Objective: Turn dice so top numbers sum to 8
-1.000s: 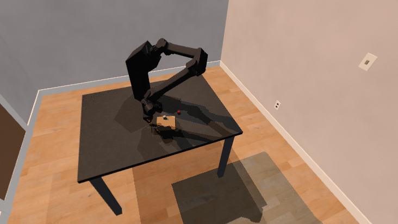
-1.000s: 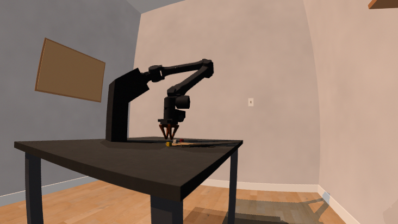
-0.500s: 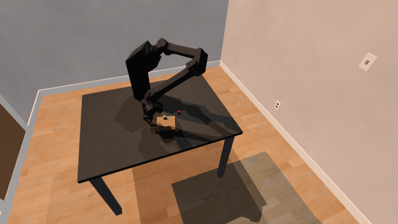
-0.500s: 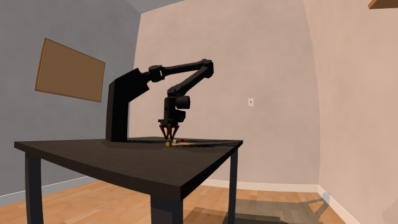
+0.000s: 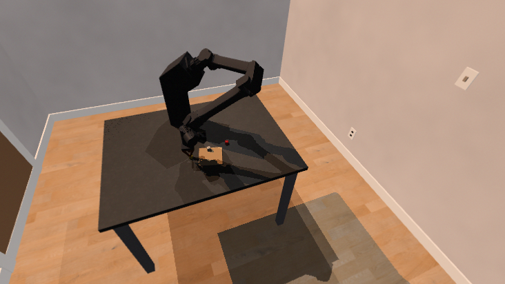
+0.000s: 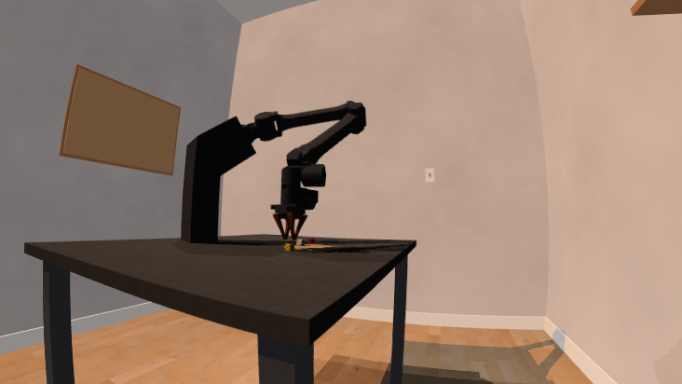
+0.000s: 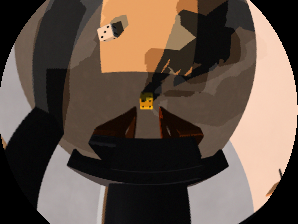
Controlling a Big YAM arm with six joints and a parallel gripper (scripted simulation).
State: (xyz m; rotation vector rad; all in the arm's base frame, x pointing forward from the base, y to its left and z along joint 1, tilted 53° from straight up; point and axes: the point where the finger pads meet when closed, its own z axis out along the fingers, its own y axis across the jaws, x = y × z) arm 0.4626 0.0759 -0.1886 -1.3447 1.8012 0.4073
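My gripper is now 30 mm above the yellow die. Also, from my hand: tan mat (10 mm ahead, 120 mm to the left, 40 mm below); then red die (80 mm behind, 230 mm to the left, 30 mm below); then white die (40 mm behind, 110 mm to the left, 30 mm below).
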